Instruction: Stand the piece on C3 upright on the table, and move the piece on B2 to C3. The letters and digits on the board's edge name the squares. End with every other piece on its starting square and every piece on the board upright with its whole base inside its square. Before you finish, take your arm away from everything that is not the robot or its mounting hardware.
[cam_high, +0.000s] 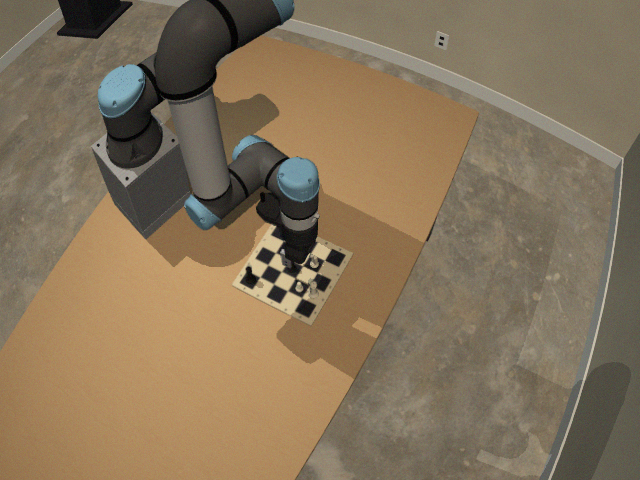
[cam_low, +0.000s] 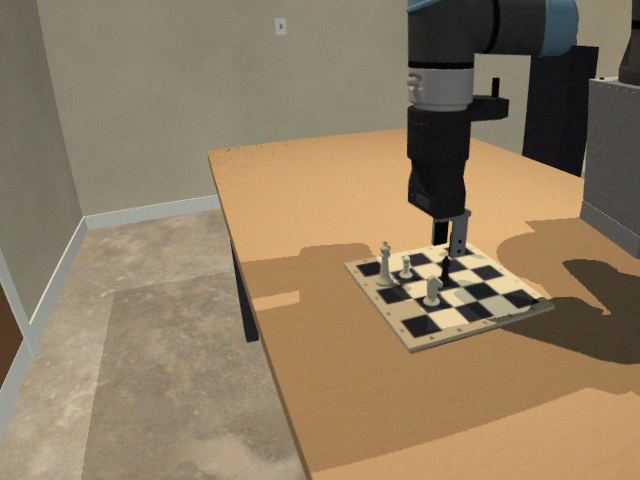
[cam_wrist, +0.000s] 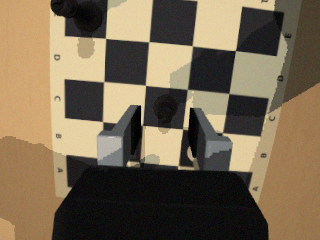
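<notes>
The black pawn is 50 mm below my hand. Also, from my hand: chessboard: 70 mm below; white pawn: 60 mm below, 40 mm to the right, 40 mm ahead; white knight: 50 mm below, 40 mm ahead, 30 mm to the left.
</notes>
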